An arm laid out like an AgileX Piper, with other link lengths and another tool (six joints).
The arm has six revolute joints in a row. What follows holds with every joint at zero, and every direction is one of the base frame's. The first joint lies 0.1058 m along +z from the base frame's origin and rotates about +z. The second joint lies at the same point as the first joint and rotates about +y. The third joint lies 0.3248 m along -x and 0.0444 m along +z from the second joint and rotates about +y. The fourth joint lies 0.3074 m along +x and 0.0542 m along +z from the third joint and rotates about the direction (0.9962, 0, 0.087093). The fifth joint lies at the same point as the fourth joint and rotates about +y. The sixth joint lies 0.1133 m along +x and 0.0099 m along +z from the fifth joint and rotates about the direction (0.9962, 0, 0.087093). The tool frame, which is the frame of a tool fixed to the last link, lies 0.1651 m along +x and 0.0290 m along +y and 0.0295 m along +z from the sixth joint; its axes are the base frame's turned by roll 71.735, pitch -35.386 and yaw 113.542 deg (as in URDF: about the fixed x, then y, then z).
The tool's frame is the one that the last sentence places.
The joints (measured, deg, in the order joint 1, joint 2, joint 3, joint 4, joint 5, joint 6), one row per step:
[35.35, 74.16, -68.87, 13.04, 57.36, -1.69]
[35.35, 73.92, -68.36, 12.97, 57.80, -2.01]
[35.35, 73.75, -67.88, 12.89, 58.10, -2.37]
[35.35, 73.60, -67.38, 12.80, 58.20, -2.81]
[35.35, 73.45, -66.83, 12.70, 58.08, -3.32]
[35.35, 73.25, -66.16, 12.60, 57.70, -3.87]
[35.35, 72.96, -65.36, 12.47, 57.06, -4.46]
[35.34, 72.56, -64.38, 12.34, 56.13, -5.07]
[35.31, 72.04, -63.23, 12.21, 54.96, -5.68]
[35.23, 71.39, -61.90, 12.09, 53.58, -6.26]
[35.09, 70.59, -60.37, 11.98, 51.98, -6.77]
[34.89, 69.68, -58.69, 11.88, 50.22, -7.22]
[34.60, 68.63, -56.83, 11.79, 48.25, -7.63]
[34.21, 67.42, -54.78, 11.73, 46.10, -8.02]
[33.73, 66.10, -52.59, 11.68, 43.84, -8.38]
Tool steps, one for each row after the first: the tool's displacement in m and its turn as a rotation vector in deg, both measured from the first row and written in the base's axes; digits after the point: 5 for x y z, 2 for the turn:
[-0.00348, -0.00233, -0.00379, -0.56, 0.38, 0.36]
[-0.00625, -0.00431, -0.00746, -1.09, 0.66, 0.73]
[-0.00834, -0.00598, -0.01092, -1.56, 0.78, 1.12]
[-0.00980, -0.00739, -0.01423, -1.96, 0.72, 1.52]
[-0.01077, -0.00864, -0.01749, -2.28, 0.50, 1.90]
[-0.01129, -0.00989, -0.02053, -2.51, 0.06, 2.26]
[-0.01142, -0.01118, -0.02350, -2.64, -0.56, 2.55]
[-0.01131, -0.01264, -0.02638, -2.67, -1.34, 2.78]
[-0.01095, -0.01452, -0.02924, -2.61, -2.23, 2.88]
[-0.01036, -0.01692, -0.03206, -2.44, -3.22, 2.81]
[-0.00956, -0.01982, -0.03489, -2.20, -4.28, 2.60]
[-0.00840, -0.02340, -0.03764, -1.87, -5.46, 2.21]
[-0.00706, -0.02779, -0.04032, -1.45, -6.75, 1.66]
[-0.00563, -0.03296, -0.04311, -1.01, -8.09, 0.97]

